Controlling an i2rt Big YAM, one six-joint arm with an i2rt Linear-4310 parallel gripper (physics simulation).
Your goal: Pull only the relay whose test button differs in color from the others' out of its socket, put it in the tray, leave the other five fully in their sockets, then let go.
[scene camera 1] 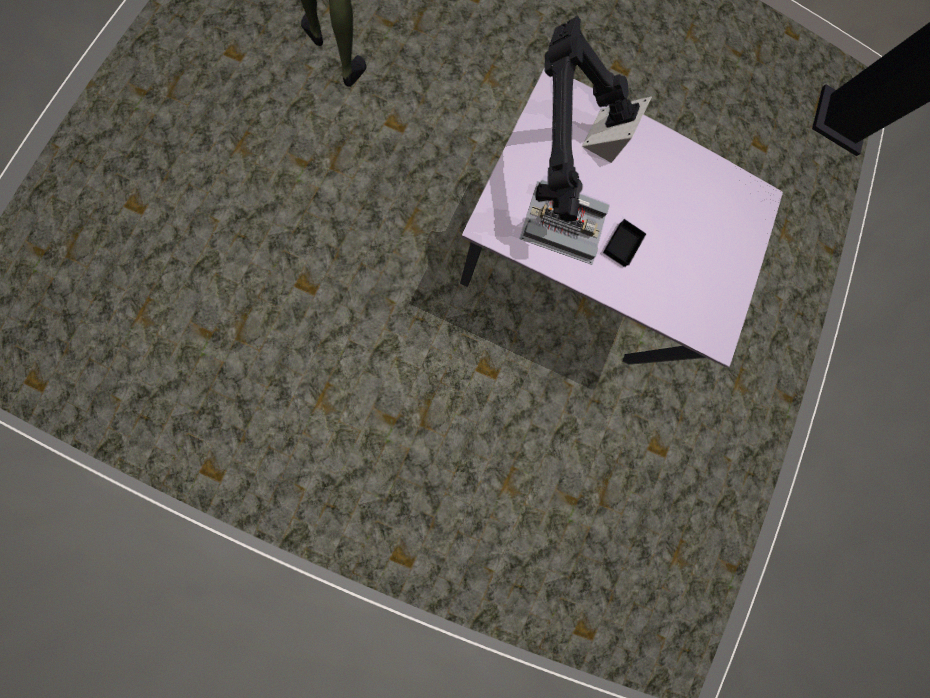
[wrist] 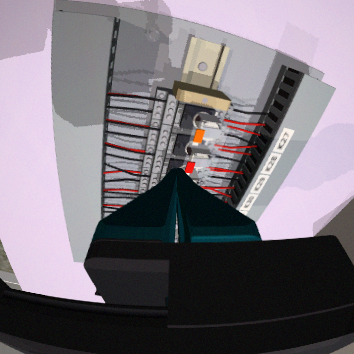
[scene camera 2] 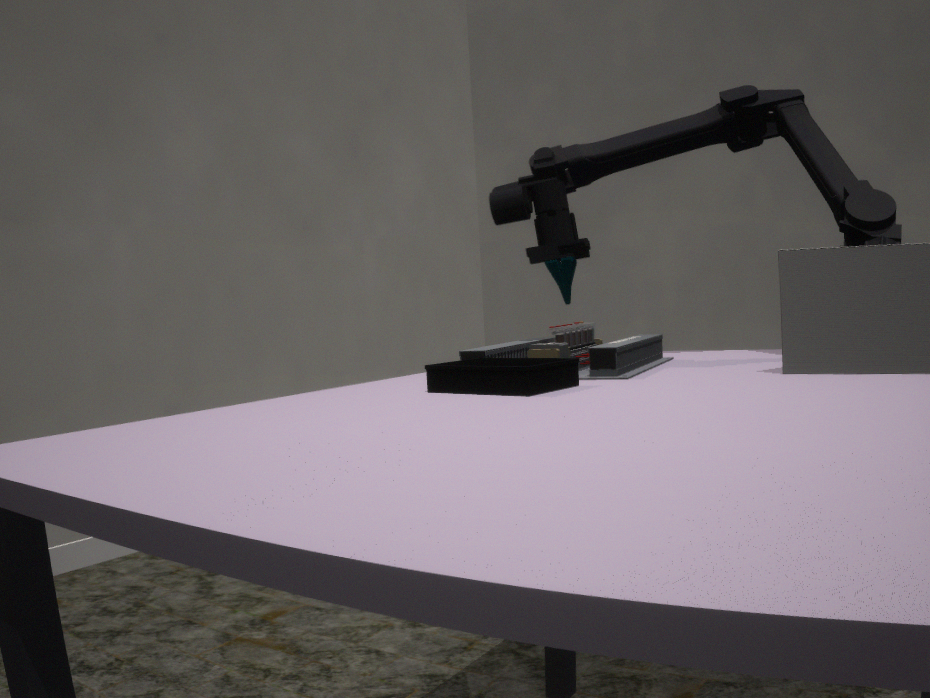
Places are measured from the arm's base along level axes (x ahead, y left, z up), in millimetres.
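Pixels of known places: gripper, fingertip midpoint: (scene camera 1: 555,209) (wrist: 176,176) (scene camera 2: 568,304); arm's base at its link origin: (scene camera 1: 622,116) (scene camera 2: 880,294).
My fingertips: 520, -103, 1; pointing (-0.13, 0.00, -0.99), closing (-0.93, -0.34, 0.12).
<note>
Ahead of a thing's pixels: the offset from my fingertips to its top centre, as dx, dy, dz. "*": to the spot under its first point.
My gripper (scene camera 2: 567,302) (wrist: 176,176) is shut and empty, its teal fingertips pointing down above the relay row @[* -43, +74, -45] (scene camera 2: 574,333). In the wrist view, an orange test button @[-15, -17, -30] (wrist: 199,136) shows on the relay nearest the tan end block, and a red test button @[-18, +10, -30] (wrist: 190,167) on the relay after it, close by the fingertips. Both relays stand in the row. The fingers hide the rest of the row, so the other button colors cannot be seen. The black tray @[* -43, +379, -74] (scene camera 1: 635,250) (scene camera 2: 480,381) stands beside the relay panel (scene camera 1: 559,242) (wrist: 75,150); no relay can be made out in it.
Grey wire ducts @[-127, +56, -58] (scene camera 2: 627,354) flank the row, with red and black wires running to it. The tan end block @[-18, -36, -60] (wrist: 202,95) closes the near end of the row. Labels K27 to K30 @[* -110, -1, -58] (wrist: 270,162) lie along one duct. The arm's base stands on a pale block (scene camera 2: 852,308).
</note>
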